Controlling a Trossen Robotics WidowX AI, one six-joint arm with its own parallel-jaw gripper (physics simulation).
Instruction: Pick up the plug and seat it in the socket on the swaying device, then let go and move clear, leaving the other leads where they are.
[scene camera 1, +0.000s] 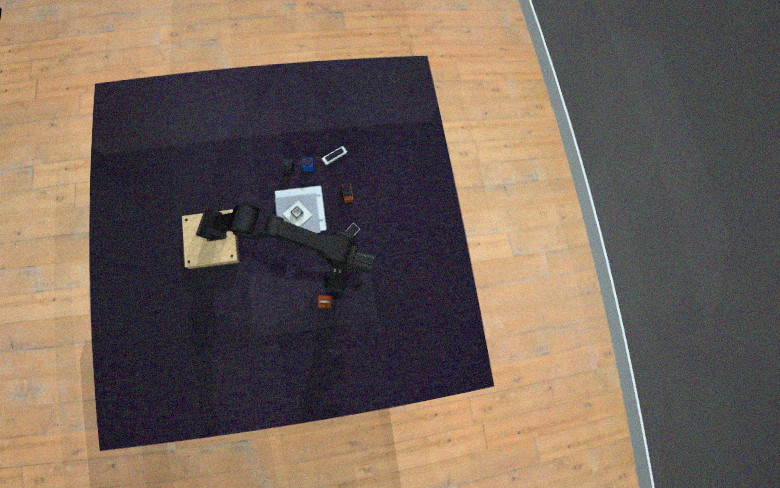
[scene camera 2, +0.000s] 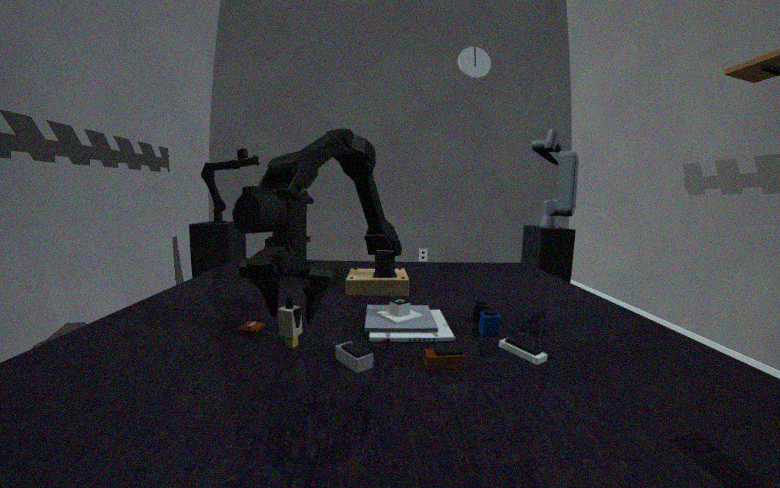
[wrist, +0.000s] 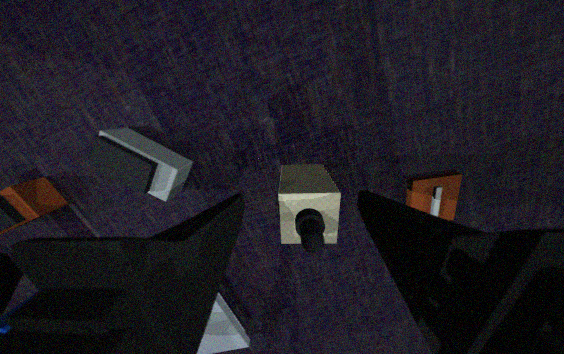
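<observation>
The plug, a cream block (scene camera 2: 285, 328) (wrist: 290, 220) with a black stub on top and a yellow lower end, stands upright on the dark mat. My gripper (scene camera 2: 292, 317) (wrist: 300, 198) is open, with one finger on each side of the plug's upper part and a gap on both sides in the wrist view. The device is a grey plate (scene camera 2: 376, 323) on a white base (scene camera 1: 320, 198) (scene camera 2: 446, 329). It carries a white diamond-shaped piece with a small square socket (scene camera 1: 296, 212) (scene camera 2: 399, 306). In the wrist view a white corner (wrist: 225, 332) shows beside the left finger.
Near the plug are a grey block (scene camera 1: 352, 229) (scene camera 2: 357, 361) (wrist: 176, 162) and a flat orange piece (scene camera 1: 325, 301) (scene camera 2: 251, 326) (wrist: 452, 192). Farther off are an orange-and-black block (scene camera 1: 347, 193) (scene camera 2: 444, 361) (wrist: 50, 196), a blue block (scene camera 1: 307, 164) (scene camera 2: 489, 325), a dark block (scene camera 1: 288, 166) and a white bar (scene camera 1: 344, 150) (scene camera 2: 539, 358).
</observation>
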